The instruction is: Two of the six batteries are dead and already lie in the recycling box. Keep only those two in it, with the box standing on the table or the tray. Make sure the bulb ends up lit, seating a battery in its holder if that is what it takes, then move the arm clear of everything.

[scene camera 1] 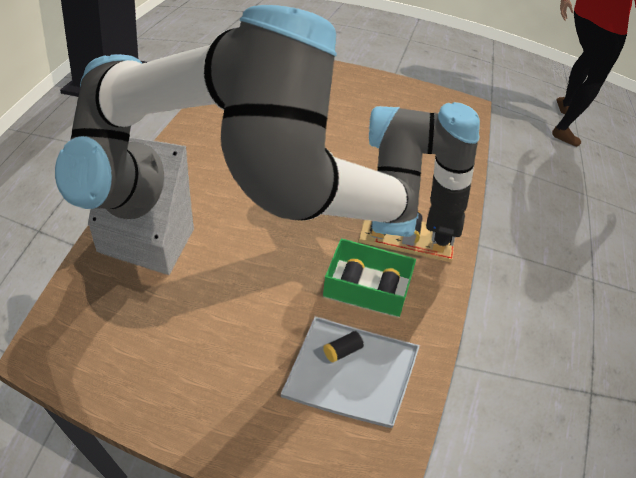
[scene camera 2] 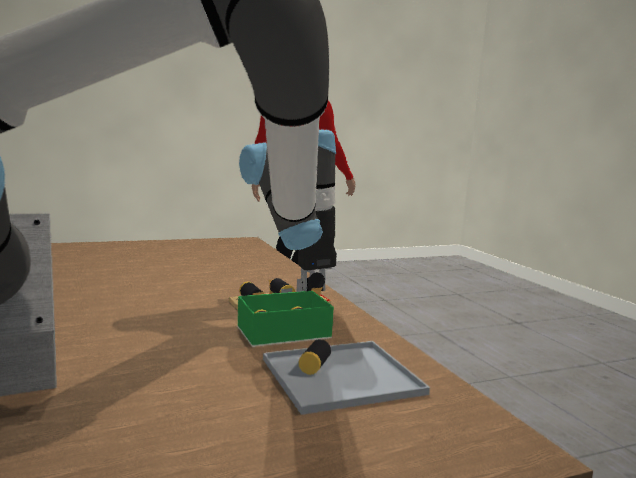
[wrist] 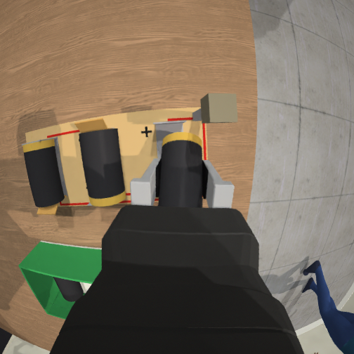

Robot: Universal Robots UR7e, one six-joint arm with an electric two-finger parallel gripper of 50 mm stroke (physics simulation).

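Places are measured from the arm's base along level axes (x right, y ahead, z up), in metres.
Pixels of known places: gripper, fingertip midpoint: (scene camera 1: 443, 240) (scene camera 2: 313, 290); arm's base, link origin: (scene camera 1: 131, 180).
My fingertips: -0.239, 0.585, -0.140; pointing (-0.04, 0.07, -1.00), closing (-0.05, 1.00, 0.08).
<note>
For each thing: its top centre in the pictures, then the offset to it from my fingertips, as dx, dy, dz. "pt": a spot on its surface instead.
- wooden board, surface spot: (scene camera 1: 365, 237) pt +0.048, -0.156, -0.015
- green recycling box, top centre: (scene camera 1: 372, 267) (scene camera 2: 285, 301) +0.163, -0.110, +0.035
- battery, top centre: (scene camera 2: 315, 346) (scene camera 1: 344, 341) +0.321, -0.103, +0.012
- grey tray, top centre: (scene camera 2: 342, 369) (scene camera 1: 353, 370) +0.358, -0.071, -0.013
My gripper (scene camera 1: 443, 240) (scene camera 2: 313, 282) (wrist: 180, 170) is shut on a black battery with a yellow end (wrist: 182, 172), at the right-hand holder of the wooden board (scene camera 1: 365, 237) (wrist: 137, 155). Full seating cannot be told. Two batteries (wrist: 44, 175) (wrist: 102, 162) lie in the board's other holders, yellow ends opposite. The green recycling box (scene camera 1: 362, 299) (scene camera 2: 287, 326) (wrist: 60, 257) stands on the table with two batteries (scene camera 1: 352, 272) (scene camera 1: 389, 281) inside. Another battery (scene camera 1: 347, 345) (scene camera 2: 317, 354) lies on the grey tray (scene camera 1: 354, 382) (scene camera 2: 359, 382). No lit bulb shows.
A dull khaki block (wrist: 219, 108) stands at the board's far right corner, near the table edge; whether it is the bulb cannot be told. The arm's wrist (scene camera 1: 394, 226) hangs low over the board's left part. A person (scene camera 1: 598, 56) stands beyond the table.
</note>
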